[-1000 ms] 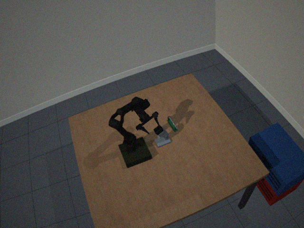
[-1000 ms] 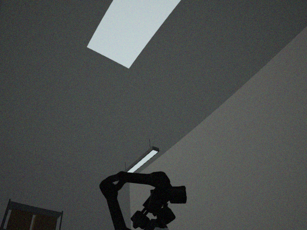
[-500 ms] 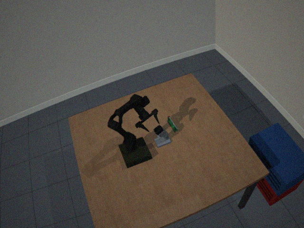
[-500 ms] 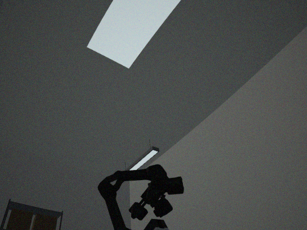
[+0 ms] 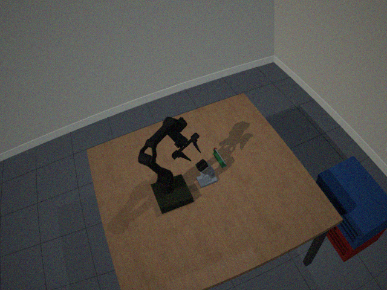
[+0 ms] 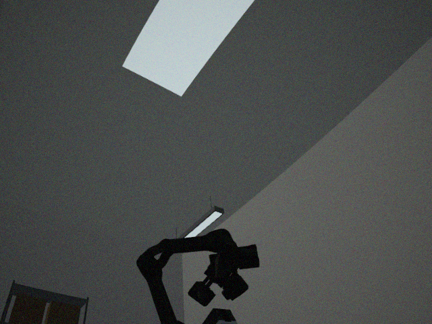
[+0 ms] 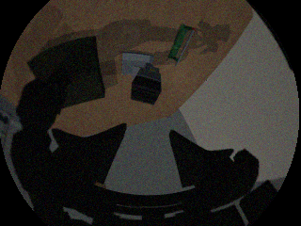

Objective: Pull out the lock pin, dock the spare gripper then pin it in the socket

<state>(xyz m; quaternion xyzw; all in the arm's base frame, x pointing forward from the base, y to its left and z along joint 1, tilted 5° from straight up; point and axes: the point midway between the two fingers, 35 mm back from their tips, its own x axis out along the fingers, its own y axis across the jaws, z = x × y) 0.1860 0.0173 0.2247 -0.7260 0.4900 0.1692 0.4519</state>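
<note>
Now: the green pin cradle 22 cm below my gripper tip, 17 cm ahead of it and 12 cm to the left of it. The rest, counted from my gripper tip: grey mount (19 cm below, 5 cm ahead); then spare gripper (12 cm below, 4 cm ahead).
</note>
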